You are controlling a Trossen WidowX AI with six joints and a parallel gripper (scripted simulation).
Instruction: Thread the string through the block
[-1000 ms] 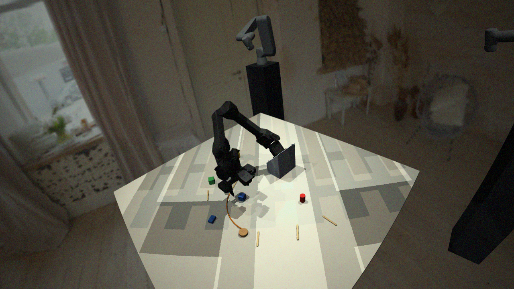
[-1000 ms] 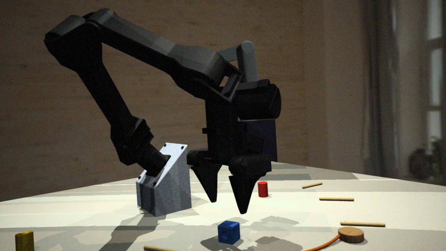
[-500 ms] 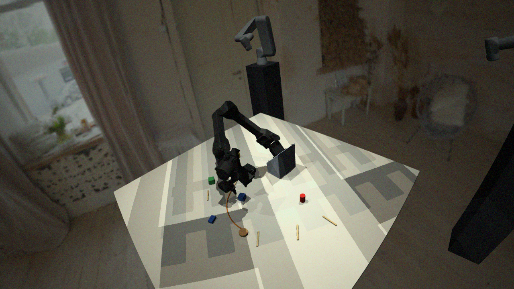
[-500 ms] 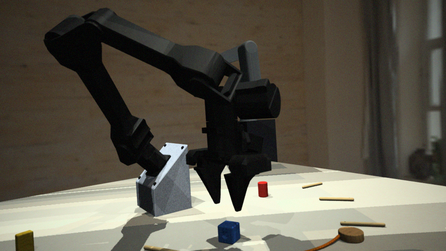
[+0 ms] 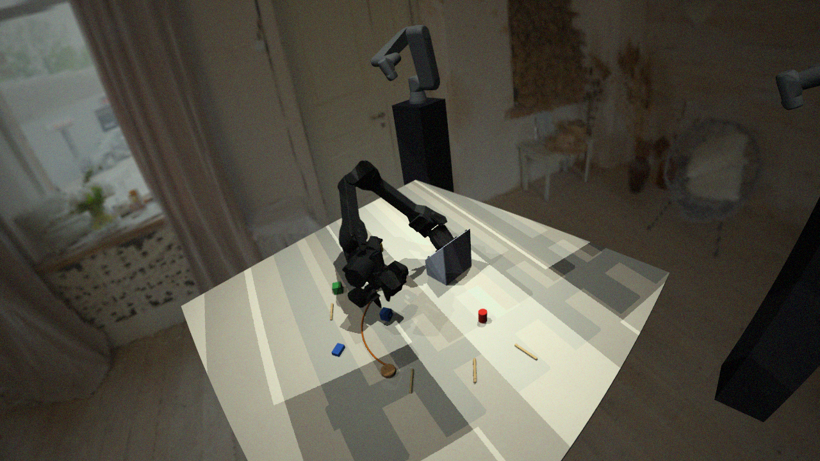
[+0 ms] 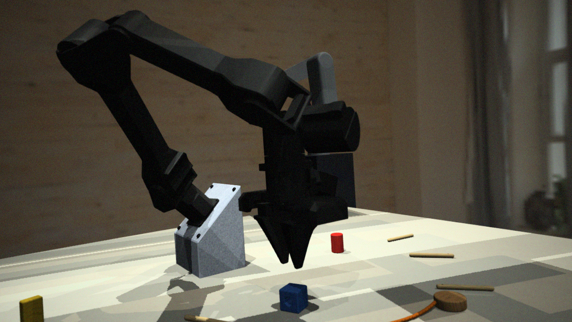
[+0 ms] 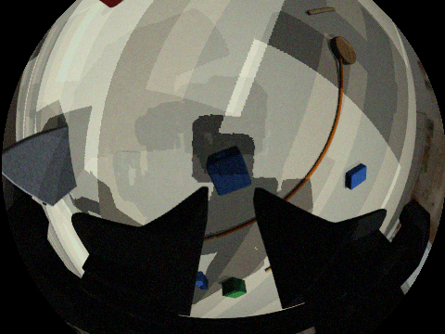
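My gripper tip is 10 cm to the left of the thin wooden stick, 6 cm above it and 3 cm past it. The rest, counted from my gripper tip: green cube 23 cm to the right, 4 cm below, 2 cm ahead; then round wooden button 16 cm to the left, 14 cm ahead, 5 cm below; then red cylinder 24 cm to the left, 16 cm behind, 4 cm below.
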